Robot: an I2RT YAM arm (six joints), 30 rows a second.
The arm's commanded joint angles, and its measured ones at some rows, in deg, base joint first. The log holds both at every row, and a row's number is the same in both.
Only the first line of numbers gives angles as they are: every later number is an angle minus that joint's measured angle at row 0.
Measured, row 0:
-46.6 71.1 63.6 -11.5 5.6 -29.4
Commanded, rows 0 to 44:
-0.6 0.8 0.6 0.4 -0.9 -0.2
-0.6 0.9 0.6 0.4 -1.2 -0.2
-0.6 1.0 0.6 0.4 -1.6 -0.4
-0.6 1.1 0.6 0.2 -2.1 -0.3
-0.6 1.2 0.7 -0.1 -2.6 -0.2
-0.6 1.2 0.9 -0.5 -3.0 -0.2
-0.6 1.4 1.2 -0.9 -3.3 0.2
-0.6 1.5 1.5 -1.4 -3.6 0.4
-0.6 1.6 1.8 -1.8 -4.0 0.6
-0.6 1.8 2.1 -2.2 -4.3 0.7
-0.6 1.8 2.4 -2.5 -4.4 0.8
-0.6 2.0 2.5 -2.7 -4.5 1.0
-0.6 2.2 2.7 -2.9 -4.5 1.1
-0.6 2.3 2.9 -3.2 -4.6 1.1
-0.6 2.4 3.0 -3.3 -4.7 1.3
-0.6 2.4 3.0 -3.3 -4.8 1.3
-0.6 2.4 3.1 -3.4 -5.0 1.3
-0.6 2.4 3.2 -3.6 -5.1 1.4
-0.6 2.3 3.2 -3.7 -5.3 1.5
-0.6 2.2 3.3 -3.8 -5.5 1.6
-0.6 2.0 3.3 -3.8 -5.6 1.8
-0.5 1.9 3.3 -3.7 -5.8 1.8
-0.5 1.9 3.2 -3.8 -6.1 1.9
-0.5 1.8 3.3 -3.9 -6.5 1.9
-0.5 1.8 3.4 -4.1 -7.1 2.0
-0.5 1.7 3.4 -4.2 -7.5 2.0
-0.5 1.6 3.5 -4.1 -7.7 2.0
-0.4 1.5 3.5 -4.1 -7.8 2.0
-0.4 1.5 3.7 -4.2 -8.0 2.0
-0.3 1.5 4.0 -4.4 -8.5 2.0
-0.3 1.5 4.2 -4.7 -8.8 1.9
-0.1 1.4 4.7 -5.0 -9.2 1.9
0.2 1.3 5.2 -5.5 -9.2 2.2
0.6 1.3 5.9 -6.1 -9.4 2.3
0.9 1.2 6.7 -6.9 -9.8 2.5
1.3 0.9 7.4 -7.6 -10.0 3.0
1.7 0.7 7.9 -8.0 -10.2 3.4
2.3 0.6 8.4 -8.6 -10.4 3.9
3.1 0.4 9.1 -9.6 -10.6 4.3
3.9 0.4 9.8 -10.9 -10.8 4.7
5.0 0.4 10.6 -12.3 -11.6 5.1
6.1 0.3 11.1 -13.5 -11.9 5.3
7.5 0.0 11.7 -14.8 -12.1 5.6
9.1 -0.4 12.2 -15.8 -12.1 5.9
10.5 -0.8 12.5 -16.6 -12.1 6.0
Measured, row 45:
7.6 1.3 10.2 -11.4 -10.1 4.1
